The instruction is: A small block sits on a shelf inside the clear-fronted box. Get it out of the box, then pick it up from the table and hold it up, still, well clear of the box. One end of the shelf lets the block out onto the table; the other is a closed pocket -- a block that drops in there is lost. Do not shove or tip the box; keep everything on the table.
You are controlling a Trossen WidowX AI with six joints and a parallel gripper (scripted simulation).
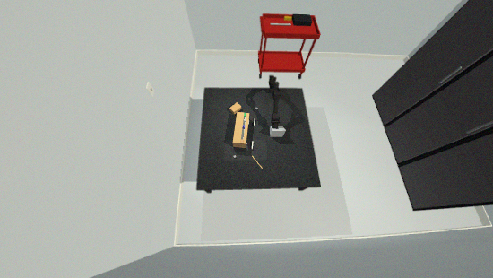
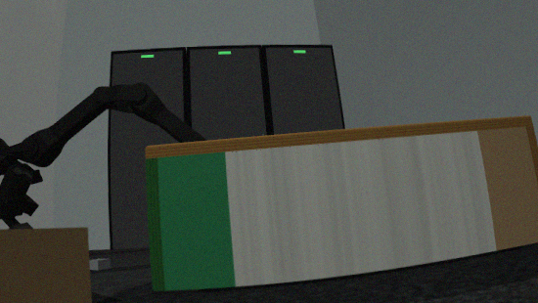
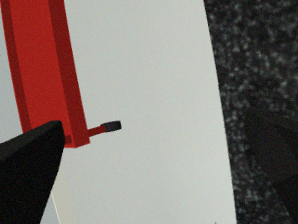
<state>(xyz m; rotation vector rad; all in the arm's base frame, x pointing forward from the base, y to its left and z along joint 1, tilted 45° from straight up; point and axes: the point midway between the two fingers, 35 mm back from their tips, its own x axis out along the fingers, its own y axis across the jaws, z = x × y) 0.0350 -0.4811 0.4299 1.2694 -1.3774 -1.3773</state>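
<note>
Now: gripper tip 320 mm short of the wooden box, 720 mm to the right of it and 20 mm below it. Round my gripper tip: thin wooden stick (150 mm ahead, 1060 mm to the left, 40 mm below); tan box (450 mm ahead, 420 mm to the left, 10 mm below); blue block (330 mm ahead, 690 mm to the left, 40 mm above).
</note>
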